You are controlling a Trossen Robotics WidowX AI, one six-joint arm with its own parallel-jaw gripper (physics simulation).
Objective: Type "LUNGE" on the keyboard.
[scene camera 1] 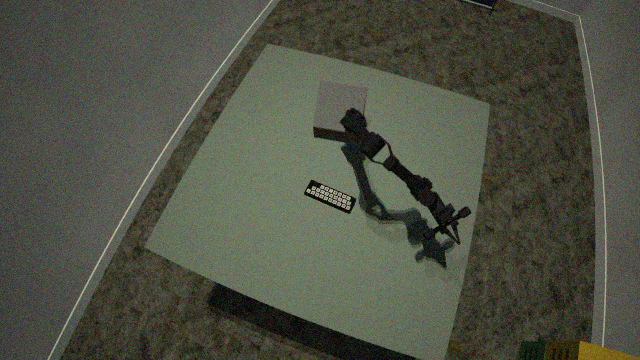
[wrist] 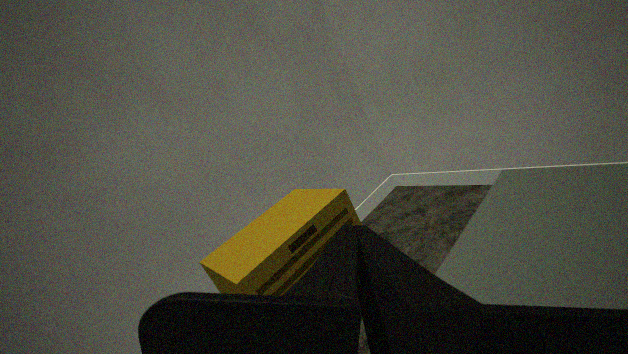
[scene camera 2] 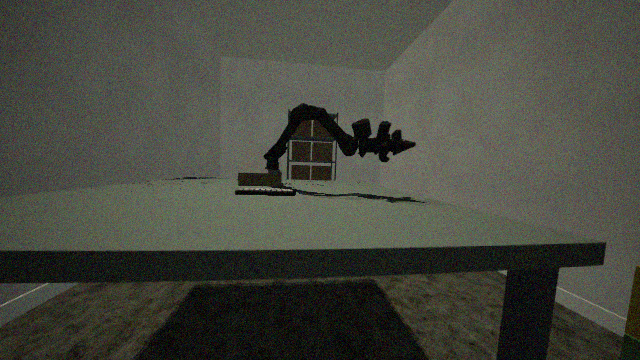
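A black keyboard with pale keys lies flat on the table, near its middle in the first scene view and edge-on in the second. Its letters are too small to read. My gripper is shut, its fingertips together with nothing between them. It is held high above the table, well to the right of the keyboard in both scene views, and points roughly level. The keyboard does not show in the wrist view.
The pale green table carries a flat block beside the arm's base. A yellow box-like object stands beyond the table. A shelf unit stands behind the arm.
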